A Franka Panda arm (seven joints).
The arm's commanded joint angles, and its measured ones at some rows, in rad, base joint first. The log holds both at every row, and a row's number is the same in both.
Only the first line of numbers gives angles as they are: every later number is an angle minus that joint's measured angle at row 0.
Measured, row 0:
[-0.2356, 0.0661, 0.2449, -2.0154, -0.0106, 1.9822, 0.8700]
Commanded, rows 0 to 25:
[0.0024, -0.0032, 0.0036, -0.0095, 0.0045, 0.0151, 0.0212]
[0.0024, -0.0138, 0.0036, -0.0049, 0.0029, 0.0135, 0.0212]
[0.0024, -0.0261, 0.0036, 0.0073, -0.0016, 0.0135, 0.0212]
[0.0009, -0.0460, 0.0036, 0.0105, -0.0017, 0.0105, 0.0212]
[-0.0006, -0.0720, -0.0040, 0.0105, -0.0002, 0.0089, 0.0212]
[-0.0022, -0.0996, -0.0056, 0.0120, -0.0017, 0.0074, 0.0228]
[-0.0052, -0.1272, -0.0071, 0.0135, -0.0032, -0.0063, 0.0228]
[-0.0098, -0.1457, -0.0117, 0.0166, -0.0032, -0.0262, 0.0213]
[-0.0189, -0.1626, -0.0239, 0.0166, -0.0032, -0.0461, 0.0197]
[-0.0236, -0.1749, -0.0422, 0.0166, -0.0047, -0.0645, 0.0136]
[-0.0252, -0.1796, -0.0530, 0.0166, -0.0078, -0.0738, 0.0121]
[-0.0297, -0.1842, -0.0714, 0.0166, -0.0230, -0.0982, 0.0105]
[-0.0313, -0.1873, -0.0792, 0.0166, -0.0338, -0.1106, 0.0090]
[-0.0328, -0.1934, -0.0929, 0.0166, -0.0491, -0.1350, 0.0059]
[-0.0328, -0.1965, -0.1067, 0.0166, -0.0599, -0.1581, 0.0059]
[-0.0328, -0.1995, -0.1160, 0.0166, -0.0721, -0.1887, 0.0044]
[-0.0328, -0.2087, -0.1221, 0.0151, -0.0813, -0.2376, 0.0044]
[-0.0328, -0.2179, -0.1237, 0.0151, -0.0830, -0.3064, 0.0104]
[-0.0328, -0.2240, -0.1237, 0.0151, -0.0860, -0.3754, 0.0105]
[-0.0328, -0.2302, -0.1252, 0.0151, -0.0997, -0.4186, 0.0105]
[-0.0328, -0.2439, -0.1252, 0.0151, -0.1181, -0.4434, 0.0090]
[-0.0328, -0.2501, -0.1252, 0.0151, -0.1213, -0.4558, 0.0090]
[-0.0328, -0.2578, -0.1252, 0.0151, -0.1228, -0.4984, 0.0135]
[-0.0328, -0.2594, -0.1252, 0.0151, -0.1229, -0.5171, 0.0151]
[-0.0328, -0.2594, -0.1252, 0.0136, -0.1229, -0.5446, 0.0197]
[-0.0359, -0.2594, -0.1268, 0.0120, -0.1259, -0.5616, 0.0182]
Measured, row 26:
[-0.0327, -0.2372, -0.1295, 0.0238, -0.1058, -0.4964, 0.0055]
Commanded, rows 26 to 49:
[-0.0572, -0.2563, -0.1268, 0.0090, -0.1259, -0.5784, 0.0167]
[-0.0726, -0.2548, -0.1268, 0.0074, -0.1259, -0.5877, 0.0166]
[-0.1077, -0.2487, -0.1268, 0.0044, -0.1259, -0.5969, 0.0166]
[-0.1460, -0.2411, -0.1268, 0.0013, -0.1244, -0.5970, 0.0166]
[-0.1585, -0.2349, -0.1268, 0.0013, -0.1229, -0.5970, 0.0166]
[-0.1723, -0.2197, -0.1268, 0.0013, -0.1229, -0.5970, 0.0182]
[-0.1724, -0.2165, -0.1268, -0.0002, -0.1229, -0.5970, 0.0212]
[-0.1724, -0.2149, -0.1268, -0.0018, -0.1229, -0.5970, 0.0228]
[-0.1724, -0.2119, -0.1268, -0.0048, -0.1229, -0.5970, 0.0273]
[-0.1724, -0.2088, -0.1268, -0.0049, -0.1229, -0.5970, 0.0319]
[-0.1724, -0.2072, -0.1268, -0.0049, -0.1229, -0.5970, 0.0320]
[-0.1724, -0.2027, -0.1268, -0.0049, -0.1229, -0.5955, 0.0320]
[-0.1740, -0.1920, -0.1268, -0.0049, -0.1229, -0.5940, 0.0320]
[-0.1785, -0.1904, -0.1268, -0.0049, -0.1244, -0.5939, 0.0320]
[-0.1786, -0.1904, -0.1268, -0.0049, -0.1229, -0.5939, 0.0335]
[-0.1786, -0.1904, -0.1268, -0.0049, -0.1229, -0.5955, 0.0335]
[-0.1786, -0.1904, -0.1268, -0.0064, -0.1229, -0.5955, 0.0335]
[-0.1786, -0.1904, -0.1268, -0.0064, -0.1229, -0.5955, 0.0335]
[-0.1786, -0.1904, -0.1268, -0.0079, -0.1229, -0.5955, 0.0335]
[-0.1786, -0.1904, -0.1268, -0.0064, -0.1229, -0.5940, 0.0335]
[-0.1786, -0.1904, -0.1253, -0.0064, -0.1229, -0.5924, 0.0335]
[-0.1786, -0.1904, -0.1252, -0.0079, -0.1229, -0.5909, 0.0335]
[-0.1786, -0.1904, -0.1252, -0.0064, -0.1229, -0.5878, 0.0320]
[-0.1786, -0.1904, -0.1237, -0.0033, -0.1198, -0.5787, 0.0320]
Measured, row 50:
[-0.1742, -0.1869, -0.1345, -0.0082, -0.1136, -0.5812, 0.0160]
